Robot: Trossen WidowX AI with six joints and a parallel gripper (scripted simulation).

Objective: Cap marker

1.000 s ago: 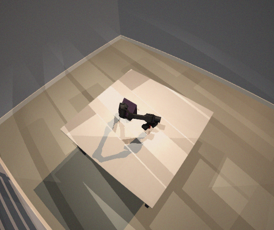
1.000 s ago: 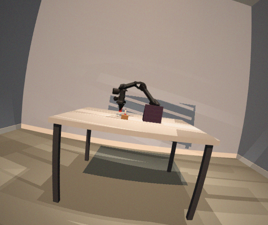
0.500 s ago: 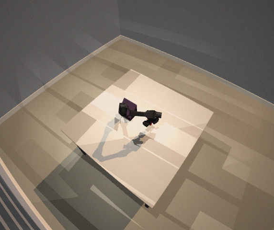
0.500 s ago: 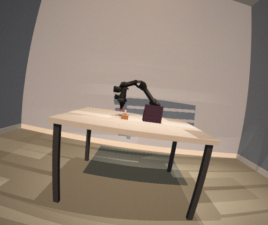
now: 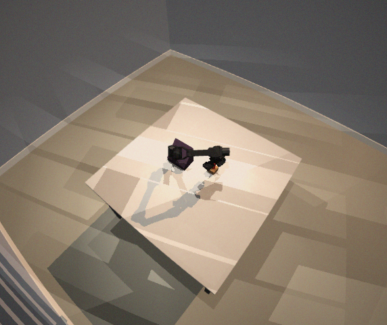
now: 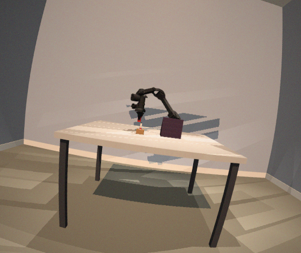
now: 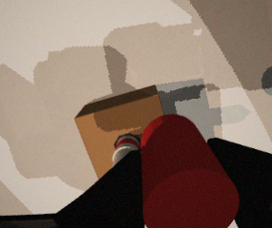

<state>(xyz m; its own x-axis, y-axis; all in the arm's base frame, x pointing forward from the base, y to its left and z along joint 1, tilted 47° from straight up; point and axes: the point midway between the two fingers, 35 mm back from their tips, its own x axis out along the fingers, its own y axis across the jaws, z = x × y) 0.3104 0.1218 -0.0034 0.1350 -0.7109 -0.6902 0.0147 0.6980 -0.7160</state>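
Right now my gripper tip is 30 mm past the holder block, 30 mm to the right of it and 90 mm above it. Also, from my gripper tip: red cap: 10 mm above.
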